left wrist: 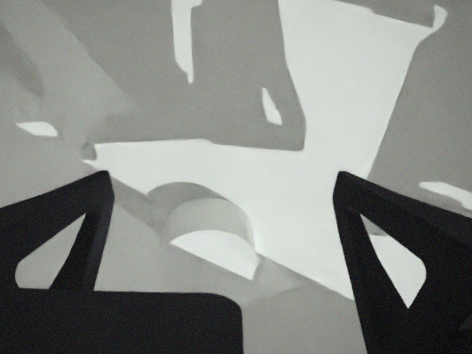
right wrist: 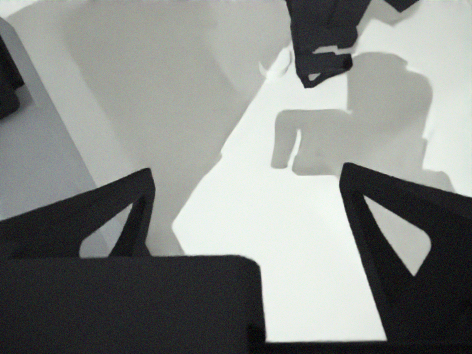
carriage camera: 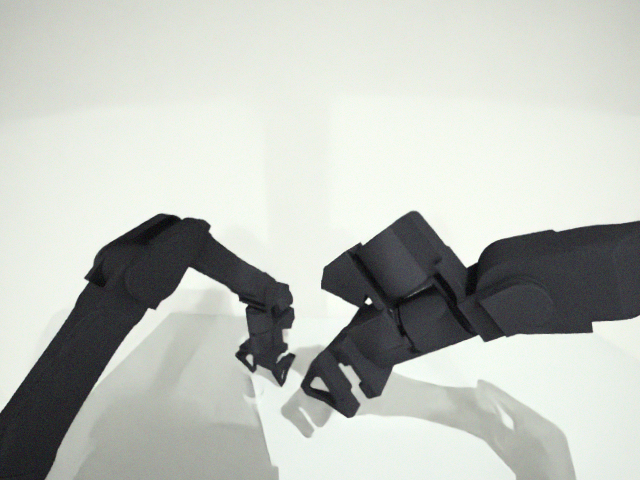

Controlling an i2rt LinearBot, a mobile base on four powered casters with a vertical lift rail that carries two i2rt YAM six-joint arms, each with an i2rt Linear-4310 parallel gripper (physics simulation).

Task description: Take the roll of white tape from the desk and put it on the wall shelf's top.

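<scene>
The roll of white tape lies on the desk, partly lit and partly in shadow, pale against the pale top. My left gripper is open and empty above the desk. In the left wrist view the roll shows beyond and between its fingers, apart from them. My right gripper is open and empty, to the right of the left one in the carriage view. The wall shelf cannot be made out in these views.
A pale wall stands behind the desk. The two grippers are close together in the carriage view. Arm shadows fall across the desk. A blue-grey surface with a dark part is at the left of the right wrist view.
</scene>
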